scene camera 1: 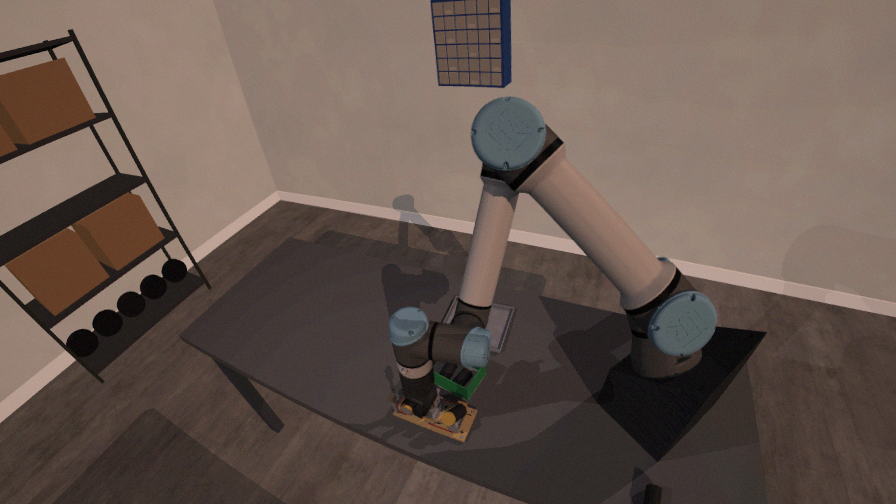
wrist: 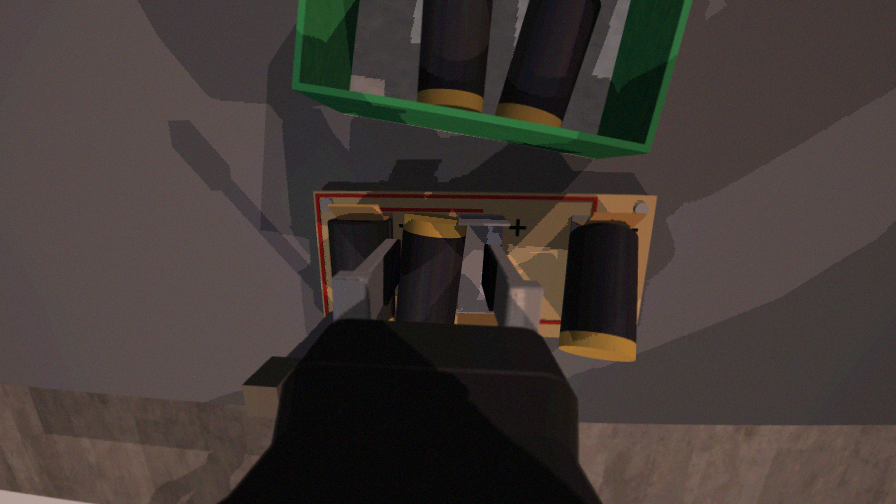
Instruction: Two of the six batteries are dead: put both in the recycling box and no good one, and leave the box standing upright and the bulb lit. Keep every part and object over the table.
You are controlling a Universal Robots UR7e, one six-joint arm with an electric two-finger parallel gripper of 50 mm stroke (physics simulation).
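In the wrist view a tan circuit board [wrist: 482, 257] with a red wire trace holds three black batteries with gold caps. My gripper [wrist: 441, 250] is open and low over the board, its fingers on either side of the middle battery [wrist: 431, 269], with a gap at the right finger. Another battery [wrist: 355, 247] lies to its left and a third [wrist: 598, 291] at the board's right end. The green recycling box [wrist: 491, 68] stands upright just beyond the board with two batteries [wrist: 494, 56] inside. In the scene view the gripper [scene camera 1: 421, 404] hides part of the board [scene camera 1: 435, 418]. I cannot make out the bulb.
A flat light grey tray [scene camera 1: 498, 325] lies behind the arm's wrist. A small dark cylinder [scene camera 1: 651, 493] lies near the table's front right. The board sits close to the table's near edge [scene camera 1: 375, 432]. A shelf [scene camera 1: 81, 206] with cartons stands off to the left.
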